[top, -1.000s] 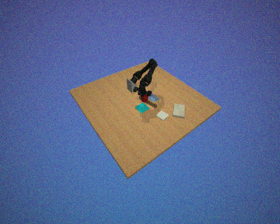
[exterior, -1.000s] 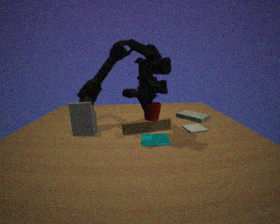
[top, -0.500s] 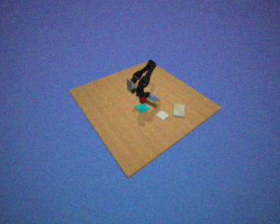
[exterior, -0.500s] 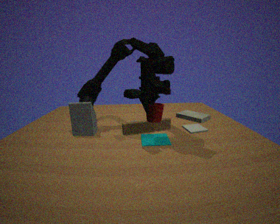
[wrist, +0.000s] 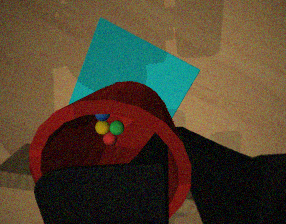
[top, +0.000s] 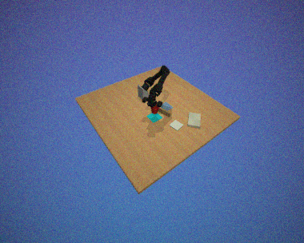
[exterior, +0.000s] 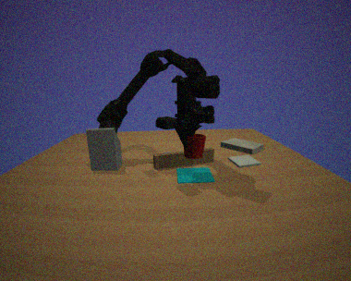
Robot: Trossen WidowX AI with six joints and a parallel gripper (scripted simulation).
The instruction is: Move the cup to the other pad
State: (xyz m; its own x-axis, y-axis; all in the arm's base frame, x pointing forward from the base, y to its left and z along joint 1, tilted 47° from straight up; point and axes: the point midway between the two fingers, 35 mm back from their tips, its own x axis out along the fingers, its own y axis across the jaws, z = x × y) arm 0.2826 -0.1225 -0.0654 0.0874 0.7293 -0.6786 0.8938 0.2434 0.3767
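Right now my gripper tip is 110 mm above the teal pad, 30 mm short of it and 10 mm to the right of it. The rest, counted from my gripper tip: red cup: 30 mm ahead, 10 mm to the left; grey-blue pad: 210 mm to the left, 110 mm below, 10 mm behind; low wooden block: 110 mm to the left, 90 mm below, 10 mm ahead.
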